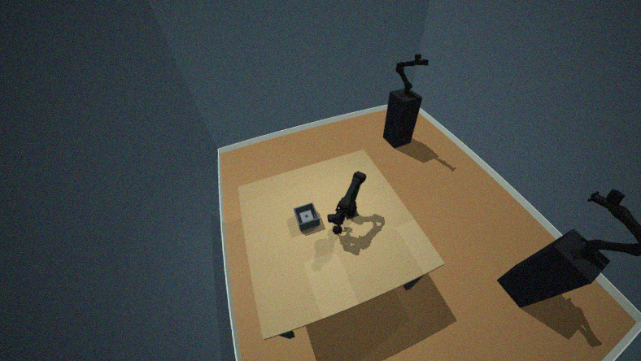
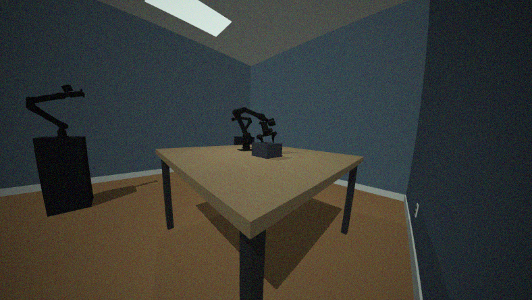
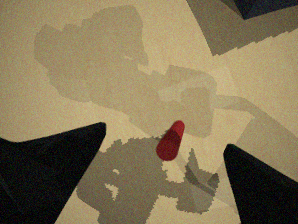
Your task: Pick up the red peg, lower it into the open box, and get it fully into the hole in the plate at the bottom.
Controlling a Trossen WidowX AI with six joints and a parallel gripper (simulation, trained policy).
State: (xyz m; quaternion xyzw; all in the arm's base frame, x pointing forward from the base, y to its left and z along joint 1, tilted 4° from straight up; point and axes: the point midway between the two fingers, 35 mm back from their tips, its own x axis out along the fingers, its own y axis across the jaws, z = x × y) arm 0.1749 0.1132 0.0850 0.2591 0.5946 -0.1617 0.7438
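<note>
Now: gripper tip 30 mm above the red peg. From my gripper tip the other things lie so: dark box (150 mm ahead, 210 mm to the right, 40 mm below).
</note>
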